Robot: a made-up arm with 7 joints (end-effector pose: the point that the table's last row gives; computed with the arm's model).
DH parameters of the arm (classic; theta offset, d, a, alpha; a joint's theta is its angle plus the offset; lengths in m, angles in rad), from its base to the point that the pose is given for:
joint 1: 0 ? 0.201 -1.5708
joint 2: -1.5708 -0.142 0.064 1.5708
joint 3: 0.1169 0 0.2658 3.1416
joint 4: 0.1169 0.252 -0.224 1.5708
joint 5: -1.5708 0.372 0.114 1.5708
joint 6: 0 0.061 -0.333 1.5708
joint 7: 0 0.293 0.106 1.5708
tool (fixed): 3.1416 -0.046 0 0
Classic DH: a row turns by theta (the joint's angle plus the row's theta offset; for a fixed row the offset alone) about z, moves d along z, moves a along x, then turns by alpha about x.
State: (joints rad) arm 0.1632 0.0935 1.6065 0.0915 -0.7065 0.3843 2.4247
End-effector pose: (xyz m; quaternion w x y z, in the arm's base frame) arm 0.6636 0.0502 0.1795 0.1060 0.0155 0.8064 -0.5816
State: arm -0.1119 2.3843 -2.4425 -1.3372 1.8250 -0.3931 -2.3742
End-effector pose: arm -0.0250 0.2898 0.1119 0.6939 -0.4407 0.1604 -0.5463
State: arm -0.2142 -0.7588 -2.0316 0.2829 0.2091 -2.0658 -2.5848
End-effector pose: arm -0.3224 -0.7920 0.8214 0.7223 -0.4777 -0.3187 0.3855
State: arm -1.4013 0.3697 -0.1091 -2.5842 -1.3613 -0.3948 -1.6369
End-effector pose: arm -0.1890 -0.5414 0.1955 0.1304 -0.7029 0.6985 -0.0316
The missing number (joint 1, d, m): 0.143
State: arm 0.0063 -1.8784 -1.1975 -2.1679 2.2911 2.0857 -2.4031
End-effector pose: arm -0.1191 -0.1366 0.7255 0.2379 -0.8729 -0.1868 0.3828
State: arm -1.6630 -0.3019 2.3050 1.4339 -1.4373 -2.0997 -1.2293
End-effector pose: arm 0.2853 -0.6988 -0.5876 0.1090 -0.6508 0.7506 -0.0332
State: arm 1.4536 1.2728 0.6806 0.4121 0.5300 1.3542 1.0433
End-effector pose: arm 0.0346 0.2100 0.2751 0.5334 -0.6430 -0.2995 0.4608
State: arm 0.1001 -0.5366 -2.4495 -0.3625 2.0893 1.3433 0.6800
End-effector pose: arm 0.5681 -0.4260 0.1437 0.8707 0.0932 0.1272 0.4658
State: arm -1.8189 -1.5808 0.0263 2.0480 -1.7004 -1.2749 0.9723
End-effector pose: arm -0.2390 0.7131 0.5265 0.4445 0.4686 0.7357 -0.2037
